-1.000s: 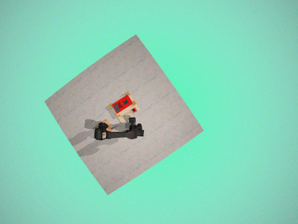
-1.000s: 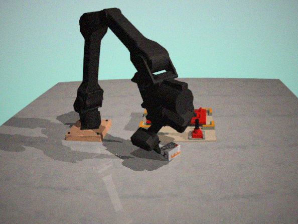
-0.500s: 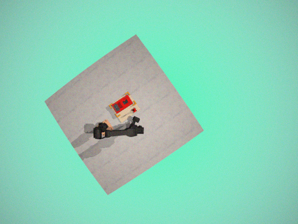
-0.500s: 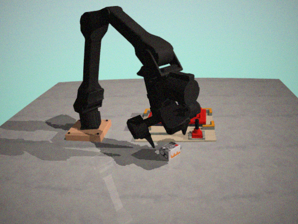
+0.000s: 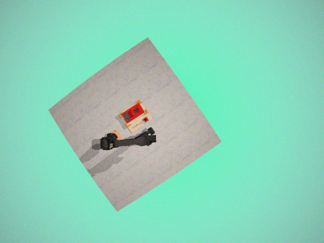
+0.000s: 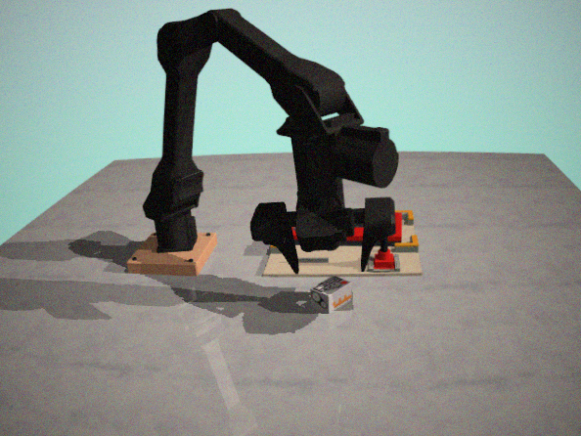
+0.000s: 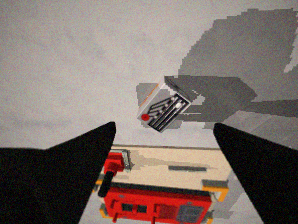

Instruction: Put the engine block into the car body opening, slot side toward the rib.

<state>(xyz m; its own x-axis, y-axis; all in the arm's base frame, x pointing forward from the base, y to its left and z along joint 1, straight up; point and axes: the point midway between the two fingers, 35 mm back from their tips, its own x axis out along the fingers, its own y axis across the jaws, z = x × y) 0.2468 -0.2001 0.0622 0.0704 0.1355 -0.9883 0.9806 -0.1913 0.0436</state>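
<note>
Right now the grey engine block is 4 cm below my gripper tip. Round my gripper tip: beige baseplate: 20 cm to the left, 5 cm ahead, 4 cm below; then black upright peg: 9 cm to the left, 9 cm ahead, 2 cm below.
</note>
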